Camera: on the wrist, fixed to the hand. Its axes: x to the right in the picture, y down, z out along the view.
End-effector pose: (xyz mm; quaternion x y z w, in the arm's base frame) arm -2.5 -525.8 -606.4 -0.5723 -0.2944 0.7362 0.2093
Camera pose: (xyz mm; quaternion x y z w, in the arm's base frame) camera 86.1 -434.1 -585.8 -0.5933 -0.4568 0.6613 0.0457
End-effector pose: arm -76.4 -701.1 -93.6 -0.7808 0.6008 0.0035 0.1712
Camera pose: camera -16.1 -731.1 16.6 0.7878 -0.5922 -0.1690 0.0067
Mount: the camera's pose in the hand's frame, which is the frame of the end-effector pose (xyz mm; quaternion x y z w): 21.6 -79.1 -99.8 -0.2396 -0.0238 0.0180 0.9704
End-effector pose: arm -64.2 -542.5 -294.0 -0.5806 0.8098 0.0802 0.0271
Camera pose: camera 8.4 -603.6 -206.4 0.5534 -0.7764 -0.2862 0.0950
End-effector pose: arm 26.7 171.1 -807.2 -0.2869 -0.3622 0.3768 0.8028
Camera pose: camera 147.5 126.3 -798.5 -0.4683 -0.4557 0.3002 0.6949
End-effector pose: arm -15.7 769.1 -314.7 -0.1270 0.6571 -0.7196 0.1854
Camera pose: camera -85.6 854.8 -247.9 -0.1730 0.8079 -0.5345 0.1781
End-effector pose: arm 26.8 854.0 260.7 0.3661 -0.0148 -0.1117 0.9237
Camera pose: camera 43.3 860.6 132.8 0.1310 -0.0162 -0.1040 0.9858
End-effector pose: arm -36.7 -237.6 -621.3 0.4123 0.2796 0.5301 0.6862
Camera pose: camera -73.2 -197.8 -738.6 0.2533 0.1206 0.5839 0.7618
